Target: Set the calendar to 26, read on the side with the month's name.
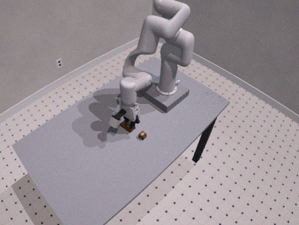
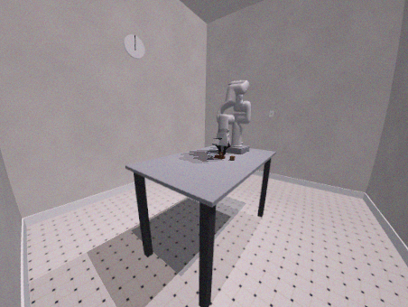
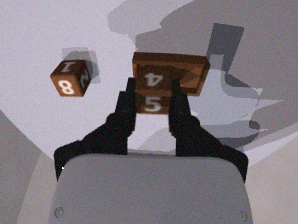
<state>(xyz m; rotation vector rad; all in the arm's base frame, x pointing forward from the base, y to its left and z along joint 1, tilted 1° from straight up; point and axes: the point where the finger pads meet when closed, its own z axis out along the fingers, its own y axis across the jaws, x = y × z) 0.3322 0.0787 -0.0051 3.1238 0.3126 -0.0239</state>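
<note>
Right now the brown wooden tray is 2 cm to the right of my hand and 4 cm below it. Also, from my hand: brown cube (2 cm behind, 9 cm to the left, 4 cm below).
</note>
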